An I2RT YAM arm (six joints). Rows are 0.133 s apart.
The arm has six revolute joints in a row. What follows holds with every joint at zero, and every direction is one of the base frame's. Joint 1 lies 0.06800 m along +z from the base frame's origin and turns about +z. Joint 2 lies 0.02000 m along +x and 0.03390 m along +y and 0.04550 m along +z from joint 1 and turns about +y. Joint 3 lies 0.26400 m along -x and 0.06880 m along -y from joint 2 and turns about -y. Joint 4 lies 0.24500 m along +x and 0.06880 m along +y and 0.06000 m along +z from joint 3 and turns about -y. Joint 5 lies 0.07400 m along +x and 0.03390 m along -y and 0.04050 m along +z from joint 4 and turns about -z. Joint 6 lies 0.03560 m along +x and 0.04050 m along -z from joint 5 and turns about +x. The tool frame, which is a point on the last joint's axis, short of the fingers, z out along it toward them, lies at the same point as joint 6; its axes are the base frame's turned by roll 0.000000, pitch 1.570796 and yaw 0.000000 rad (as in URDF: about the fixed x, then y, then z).
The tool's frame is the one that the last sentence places.
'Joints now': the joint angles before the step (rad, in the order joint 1, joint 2, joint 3, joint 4, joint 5, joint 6). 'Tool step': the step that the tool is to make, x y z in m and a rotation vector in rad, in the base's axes. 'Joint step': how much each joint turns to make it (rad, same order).
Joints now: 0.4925 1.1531 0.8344 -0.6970 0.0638 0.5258
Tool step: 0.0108 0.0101 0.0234 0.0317 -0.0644 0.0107
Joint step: 0.0170 0.0290 0.0926 0.0079 0.0061 0.0035
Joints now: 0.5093 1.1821 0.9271 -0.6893 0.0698 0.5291
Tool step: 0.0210 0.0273 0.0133 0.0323 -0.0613 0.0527
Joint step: 0.0509 0.1039 0.1022 0.0712 0.0016 -0.0036
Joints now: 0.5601 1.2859 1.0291 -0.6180 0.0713 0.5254
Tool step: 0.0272 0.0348 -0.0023 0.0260 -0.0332 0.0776
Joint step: 0.0458 0.1503 0.0962 0.0974 -0.0235 -0.0217
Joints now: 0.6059 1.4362 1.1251 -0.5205 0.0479 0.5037
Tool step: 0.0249 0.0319 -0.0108 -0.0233 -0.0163 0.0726
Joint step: 0.0340 0.1517 0.0988 0.0547 -0.0050 -0.0477
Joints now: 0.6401 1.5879 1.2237 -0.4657 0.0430 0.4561
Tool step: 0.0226 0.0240 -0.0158 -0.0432 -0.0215 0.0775
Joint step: 0.0144 0.1324 0.0825 0.0441 -0.0074 -0.0787
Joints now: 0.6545 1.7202 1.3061 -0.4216 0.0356 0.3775
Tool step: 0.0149 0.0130 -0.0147 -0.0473 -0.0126 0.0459
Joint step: 0.0036 0.0882 0.0518 0.0199 0.0056 -0.0617
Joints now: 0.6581 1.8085 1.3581 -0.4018 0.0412 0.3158
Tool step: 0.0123 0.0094 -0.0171 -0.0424 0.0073 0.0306
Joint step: 0.0000 0.0793 0.0417 0.0077 0.0024 -0.0422
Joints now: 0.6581 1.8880 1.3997 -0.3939 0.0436 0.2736
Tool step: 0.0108 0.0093 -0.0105 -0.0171 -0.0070 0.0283
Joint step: 0.0015 0.0634 0.0448 0.0150 -0.0032 -0.0321
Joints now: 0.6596 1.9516 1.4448 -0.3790 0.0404 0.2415
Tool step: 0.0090 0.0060 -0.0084 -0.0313 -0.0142 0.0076
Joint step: 0.0000 0.0501 0.0387 0.0048 0.0211 -0.0270
